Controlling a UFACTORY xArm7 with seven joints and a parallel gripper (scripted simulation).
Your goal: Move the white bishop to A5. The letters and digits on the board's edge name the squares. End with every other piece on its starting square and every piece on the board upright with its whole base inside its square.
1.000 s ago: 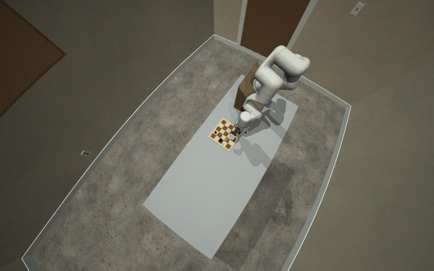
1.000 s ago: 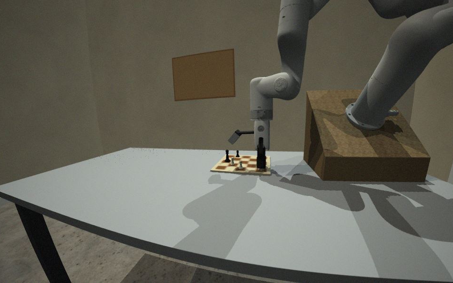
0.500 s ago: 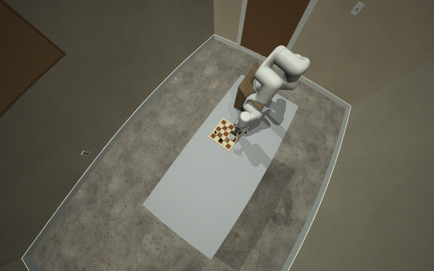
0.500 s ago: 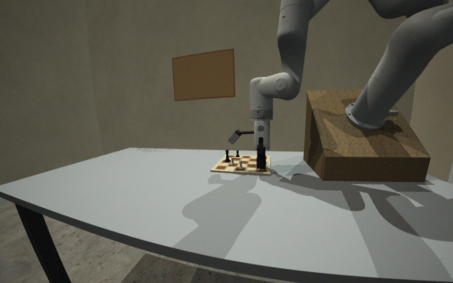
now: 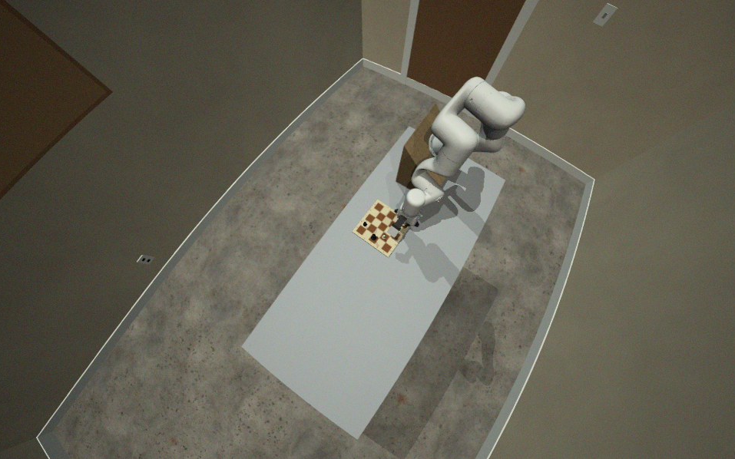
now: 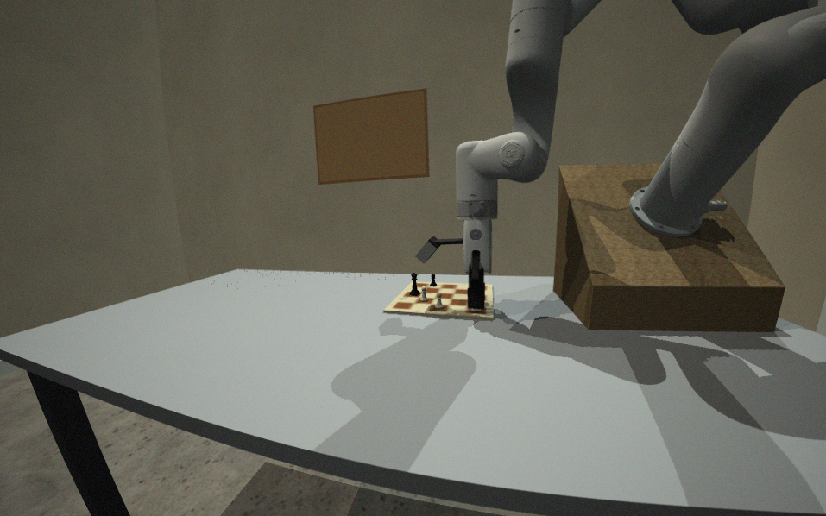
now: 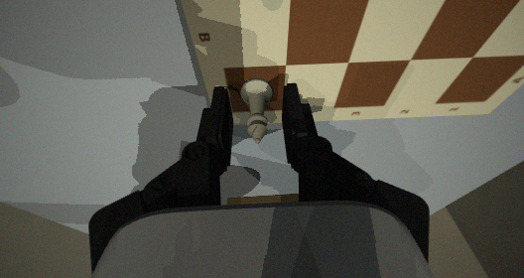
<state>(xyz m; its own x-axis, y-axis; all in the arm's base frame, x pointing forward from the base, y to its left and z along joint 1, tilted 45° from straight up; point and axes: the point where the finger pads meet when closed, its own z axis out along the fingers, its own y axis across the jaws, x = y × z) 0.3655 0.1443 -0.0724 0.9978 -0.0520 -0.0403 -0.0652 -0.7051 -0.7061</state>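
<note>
My gripper is now 1 cm above the white bishop. Round my hand: black pawn 16 cm to the right, 11 cm ahead, 2 cm below; then tall black piece 14 cm ahead, 9 cm to the right, 1 cm below; then chessboard 8 cm to the right, 7 cm ahead, 3 cm below.
</note>
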